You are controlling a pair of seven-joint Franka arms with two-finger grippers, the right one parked.
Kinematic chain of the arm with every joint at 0, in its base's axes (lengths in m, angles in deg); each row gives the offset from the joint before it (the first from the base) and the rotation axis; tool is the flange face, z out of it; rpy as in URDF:
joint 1: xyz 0 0 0.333 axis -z
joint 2: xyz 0 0 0 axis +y
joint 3: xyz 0 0 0.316 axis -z
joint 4: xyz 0.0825 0 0 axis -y
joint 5: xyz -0.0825 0 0.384 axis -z
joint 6: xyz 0 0 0 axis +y
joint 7: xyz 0.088 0 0 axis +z
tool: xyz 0 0 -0.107 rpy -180 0 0
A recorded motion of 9 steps. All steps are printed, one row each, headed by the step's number.
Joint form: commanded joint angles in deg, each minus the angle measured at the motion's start. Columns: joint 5, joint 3, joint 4, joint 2, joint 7, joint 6, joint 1.
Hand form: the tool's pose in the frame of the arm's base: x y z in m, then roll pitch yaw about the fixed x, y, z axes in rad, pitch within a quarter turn. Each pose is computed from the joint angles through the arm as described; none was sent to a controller.
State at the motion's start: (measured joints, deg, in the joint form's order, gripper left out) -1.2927 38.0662 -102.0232 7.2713 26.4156 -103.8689 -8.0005
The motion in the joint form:
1: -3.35 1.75 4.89 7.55 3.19 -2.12 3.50
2: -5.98 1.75 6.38 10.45 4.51 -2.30 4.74
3: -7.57 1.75 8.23 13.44 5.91 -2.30 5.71
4: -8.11 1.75 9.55 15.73 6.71 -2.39 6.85
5: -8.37 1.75 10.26 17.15 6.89 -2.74 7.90
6: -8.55 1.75 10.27 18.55 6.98 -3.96 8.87
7: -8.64 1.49 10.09 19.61 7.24 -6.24 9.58
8: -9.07 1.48 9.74 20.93 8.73 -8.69 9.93
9: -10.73 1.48 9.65 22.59 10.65 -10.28 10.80
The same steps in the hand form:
1: 0.5257 -0.3245 0.4682 3.0862 0.0803 -0.1131
2: 0.5321 -0.3333 0.4547 3.1023 0.0831 -0.1203
3: 0.5400 -0.3409 0.4423 3.1026 0.0935 -0.1152
4: 0.5425 -0.3512 0.4316 3.0937 0.1078 -0.1197
5: 0.5417 -0.3613 0.4243 3.0849 0.1146 -0.1336
6: 0.5397 -0.3717 0.4128 3.0725 0.1193 -0.1490
7: 0.5409 -0.3790 0.4038 3.0536 0.1070 -0.1514
8: 0.5428 -0.3846 0.3918 3.0384 0.0981 -0.1320
9: 0.5417 -0.3934 0.3771 3.0443 0.0925 -0.1220

